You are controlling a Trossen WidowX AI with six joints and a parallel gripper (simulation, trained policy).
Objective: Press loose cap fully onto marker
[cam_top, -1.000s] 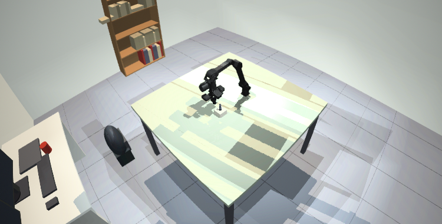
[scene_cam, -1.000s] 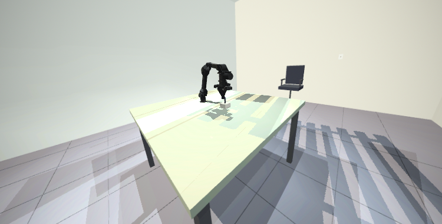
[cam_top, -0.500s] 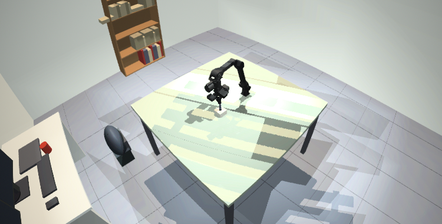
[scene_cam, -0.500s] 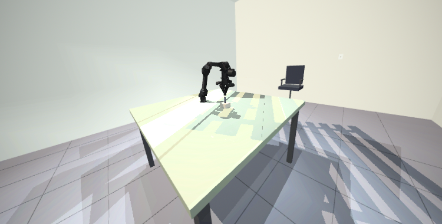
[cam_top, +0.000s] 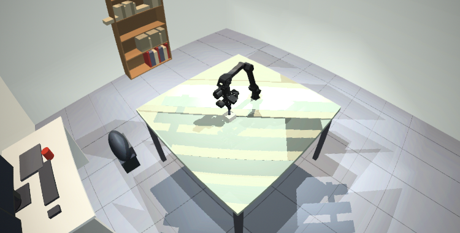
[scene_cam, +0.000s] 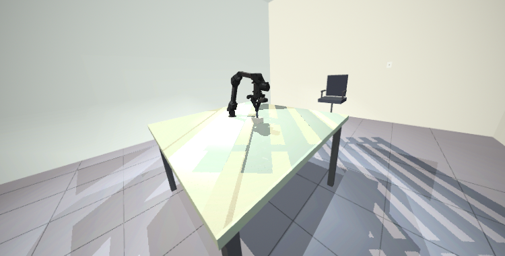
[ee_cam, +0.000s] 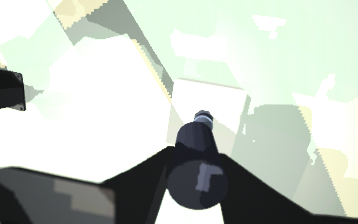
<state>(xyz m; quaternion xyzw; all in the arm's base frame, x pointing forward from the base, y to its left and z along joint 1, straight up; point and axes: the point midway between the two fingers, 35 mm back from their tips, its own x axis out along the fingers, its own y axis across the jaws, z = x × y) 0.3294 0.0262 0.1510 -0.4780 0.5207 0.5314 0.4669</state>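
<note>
The white holder block lies 10 cm below my gripper tip. Also, from my gripper tip: dark cap (right at my gripper tip).
</note>
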